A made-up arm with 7 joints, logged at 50 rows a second.
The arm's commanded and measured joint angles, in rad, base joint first. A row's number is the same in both.
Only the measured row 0 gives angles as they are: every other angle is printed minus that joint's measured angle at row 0.
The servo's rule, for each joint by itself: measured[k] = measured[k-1] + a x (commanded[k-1-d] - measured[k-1]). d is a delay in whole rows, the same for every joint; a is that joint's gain. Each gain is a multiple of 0.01, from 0.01 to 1. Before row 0 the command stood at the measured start. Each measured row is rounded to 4 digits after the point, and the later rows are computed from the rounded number. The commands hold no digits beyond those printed.
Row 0, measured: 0.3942, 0.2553, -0.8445, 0.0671, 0.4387, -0.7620, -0.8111
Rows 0 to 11, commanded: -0.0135, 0.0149, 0.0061, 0.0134, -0.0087, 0.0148, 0.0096; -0.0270, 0.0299, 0.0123, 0.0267, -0.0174, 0.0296, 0.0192; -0.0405, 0.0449, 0.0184, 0.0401, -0.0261, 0.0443, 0.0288; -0.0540, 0.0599, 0.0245, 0.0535, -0.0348, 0.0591, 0.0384; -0.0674, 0.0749, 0.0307, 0.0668, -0.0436, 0.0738, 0.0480; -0.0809, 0.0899, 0.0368, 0.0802, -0.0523, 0.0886, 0.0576; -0.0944, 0.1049, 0.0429, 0.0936, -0.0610, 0.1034, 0.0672; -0.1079, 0.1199, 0.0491, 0.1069, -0.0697, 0.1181, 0.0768; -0.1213, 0.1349, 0.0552, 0.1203, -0.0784, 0.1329, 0.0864; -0.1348, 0.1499, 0.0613, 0.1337, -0.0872, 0.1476, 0.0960; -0.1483, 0.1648, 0.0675, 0.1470, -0.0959, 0.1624, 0.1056; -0.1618, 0.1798, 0.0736, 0.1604, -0.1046, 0.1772, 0.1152
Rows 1 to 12, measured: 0.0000, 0.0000, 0.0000, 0.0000, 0.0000, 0.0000, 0.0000; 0.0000, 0.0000, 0.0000, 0.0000, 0.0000, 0.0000, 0.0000; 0.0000, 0.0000, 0.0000, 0.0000, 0.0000, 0.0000, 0.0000; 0.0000, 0.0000, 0.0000, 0.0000, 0.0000, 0.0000, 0.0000; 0.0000, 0.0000, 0.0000, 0.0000, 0.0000, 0.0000, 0.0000; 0.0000, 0.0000, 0.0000, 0.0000, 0.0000, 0.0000, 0.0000; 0.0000, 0.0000, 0.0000, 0.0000, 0.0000, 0.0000, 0.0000; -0.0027, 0.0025, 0.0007, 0.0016, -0.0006, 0.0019, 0.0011; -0.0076, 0.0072, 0.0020, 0.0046, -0.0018, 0.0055, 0.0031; -0.0142, 0.0136, 0.0038, 0.0089, -0.0035, 0.0105, 0.0059; -0.0222, 0.0215, 0.0061, 0.0143, -0.0057, 0.0168, 0.0095; -0.0312, 0.0306, 0.0088, 0.0206, -0.0084, 0.0242, 0.0137
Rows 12 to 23, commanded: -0.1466, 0.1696, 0.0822, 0.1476, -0.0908, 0.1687, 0.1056; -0.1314, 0.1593, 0.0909, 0.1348, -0.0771, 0.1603, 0.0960; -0.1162, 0.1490, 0.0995, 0.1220, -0.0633, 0.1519, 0.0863; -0.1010, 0.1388, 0.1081, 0.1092, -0.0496, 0.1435, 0.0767; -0.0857, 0.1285, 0.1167, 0.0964, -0.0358, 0.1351, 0.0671; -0.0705, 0.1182, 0.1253, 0.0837, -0.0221, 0.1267, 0.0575; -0.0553, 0.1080, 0.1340, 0.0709, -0.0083, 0.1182, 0.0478; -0.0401, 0.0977, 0.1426, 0.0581, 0.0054, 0.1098, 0.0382; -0.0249, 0.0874, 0.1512, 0.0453, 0.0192, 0.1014, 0.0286; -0.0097, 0.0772, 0.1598, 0.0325, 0.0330, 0.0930, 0.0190; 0.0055, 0.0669, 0.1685, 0.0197, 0.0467, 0.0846, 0.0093; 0.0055, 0.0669, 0.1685, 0.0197, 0.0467, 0.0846, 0.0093
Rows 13 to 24, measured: -0.0411, 0.0407, 0.0119, 0.0278, -0.0115, 0.0326, 0.0185; -0.0518, 0.0516, 0.0153, 0.0357, -0.0150, 0.0418, 0.0239; -0.0630, 0.0632, 0.0190, 0.0442, -0.0188, 0.0517, 0.0297; -0.0747, 0.0754, 0.0230, 0.0533, -0.0230, 0.0623, 0.0359; -0.0867, 0.0881, 0.0272, 0.0629, -0.0275, 0.0734, 0.0425; -0.0990, 0.1011, 0.0316, 0.0730, -0.0323, 0.0850, 0.0494; -0.1116, 0.1145, 0.0362, 0.0835, -0.0374, 0.0970, 0.0566; -0.1186, 0.1239, 0.0413, 0.0912, -0.0411, 0.1063, 0.0620; -0.1212, 0.1299, 0.0468, 0.0964, -0.0436, 0.1133, 0.0657; -0.1202, 0.1331, 0.0526, 0.0995, -0.0450, 0.1183, 0.0680; -0.1164, 0.1341, 0.0587, 0.1007, -0.0453, 0.1216, 0.0690; -0.1103, 0.1331, 0.0651, 0.1002, -0.0446, 0.1234, 0.0688
